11 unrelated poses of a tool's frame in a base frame.
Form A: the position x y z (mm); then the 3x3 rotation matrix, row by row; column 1 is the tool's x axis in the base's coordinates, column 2 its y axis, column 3 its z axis. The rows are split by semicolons.
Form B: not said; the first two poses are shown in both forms.
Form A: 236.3 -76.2 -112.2; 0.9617 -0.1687 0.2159; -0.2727 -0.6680 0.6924; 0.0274 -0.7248 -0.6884
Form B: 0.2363 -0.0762 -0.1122; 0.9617 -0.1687 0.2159; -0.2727 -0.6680 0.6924; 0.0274 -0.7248 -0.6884
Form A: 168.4 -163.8 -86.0; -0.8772 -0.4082 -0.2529; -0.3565 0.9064 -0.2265; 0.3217 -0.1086 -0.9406
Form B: 0.1684 -0.1638 -0.0860; -0.8772 -0.4082 -0.2529; -0.3565 0.9064 -0.2265; 0.3217 -0.1086 -0.9406
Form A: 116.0 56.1 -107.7; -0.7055 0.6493 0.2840; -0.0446 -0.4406 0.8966; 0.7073 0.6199 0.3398
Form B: 0.1160 0.0561 -0.1077; -0.7055 0.6493 0.2840; -0.0446 -0.4406 0.8966; 0.7073 0.6199 0.3398
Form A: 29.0 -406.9 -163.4; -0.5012 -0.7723 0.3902; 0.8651 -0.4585 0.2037; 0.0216 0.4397 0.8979
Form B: 0.0290 -0.4069 -0.1634; -0.5012 -0.7723 0.3902; 0.8651 -0.4585 0.2037; 0.0216 0.4397 0.8979
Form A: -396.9 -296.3 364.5; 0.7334 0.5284 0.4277; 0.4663 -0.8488 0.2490; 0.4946 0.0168 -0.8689
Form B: -0.3969 -0.2963 0.3645; 0.7334 0.5284 0.4277; 0.4663 -0.8488 0.2490; 0.4946 0.0168 -0.8689
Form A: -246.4 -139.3 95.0; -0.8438 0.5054 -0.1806; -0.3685 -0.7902 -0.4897; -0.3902 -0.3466 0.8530
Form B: -0.2464 -0.1393 0.0950; -0.8438 0.5054 -0.1806; -0.3685 -0.7902 -0.4897; -0.3902 -0.3466 0.8530
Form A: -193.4 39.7 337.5; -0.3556 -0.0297 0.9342; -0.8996 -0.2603 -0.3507; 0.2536 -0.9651 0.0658
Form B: -0.1934 0.0397 0.3375; -0.3556 -0.0297 0.9342; -0.8996 -0.2603 -0.3507; 0.2536 -0.9651 0.0658
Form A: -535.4 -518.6 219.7; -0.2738 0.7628 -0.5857; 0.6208 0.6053 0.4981; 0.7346 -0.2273 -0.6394
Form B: -0.5354 -0.5186 0.2197; -0.2738 0.7628 -0.5857; 0.6208 0.6053 0.4981; 0.7346 -0.2273 -0.6394
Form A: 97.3 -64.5 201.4; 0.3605 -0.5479 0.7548; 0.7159 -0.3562 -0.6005; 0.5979 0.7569 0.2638
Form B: 0.0973 -0.0645 0.2014; 0.3605 -0.5479 0.7548; 0.7159 -0.3562 -0.6005; 0.5979 0.7569 0.2638
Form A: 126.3 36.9 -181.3; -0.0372 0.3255 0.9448; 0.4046 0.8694 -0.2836; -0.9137 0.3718 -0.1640
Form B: 0.1263 0.0369 -0.1813; -0.0372 0.3255 0.9448; 0.4046 0.8694 -0.2836; -0.9137 0.3718 -0.1640
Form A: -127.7 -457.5 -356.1; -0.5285 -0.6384 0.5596; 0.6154 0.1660 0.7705; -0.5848 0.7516 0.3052
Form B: -0.1277 -0.4575 -0.3561; -0.5285 -0.6384 0.5596; 0.6154 0.1660 0.7705; -0.5848 0.7516 0.3052
